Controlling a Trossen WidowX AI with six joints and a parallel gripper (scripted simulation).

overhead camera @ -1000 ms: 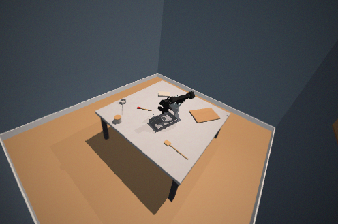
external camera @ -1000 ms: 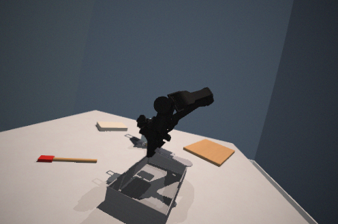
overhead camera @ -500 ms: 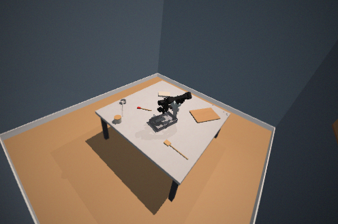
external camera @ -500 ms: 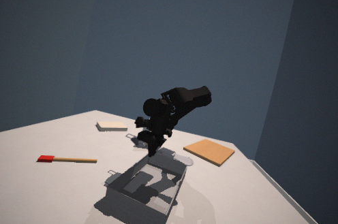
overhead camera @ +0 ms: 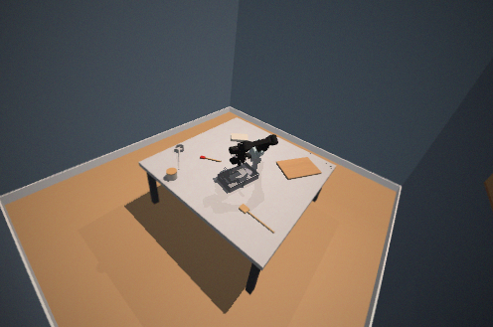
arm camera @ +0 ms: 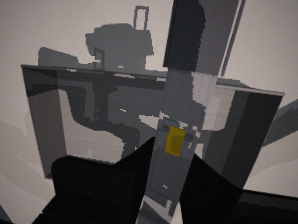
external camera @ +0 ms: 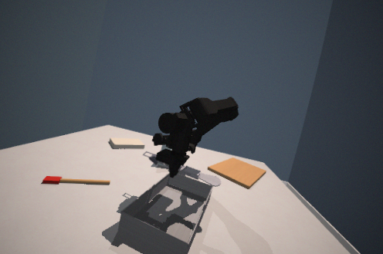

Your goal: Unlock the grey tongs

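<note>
The yellow lock piece is 10 mm behind my gripper tip, 20 mm to the right of it and 40 mm above it. From my gripper tip the other things lie so: red-headed wooden spatula: 40 mm ahead, 330 mm to the right, 90 mm below; then roasting tin: 40 mm ahead, 30 mm to the left, 70 mm below; then cork-coloured pot: 410 mm ahead, 360 mm to the right, 60 mm below.
</note>
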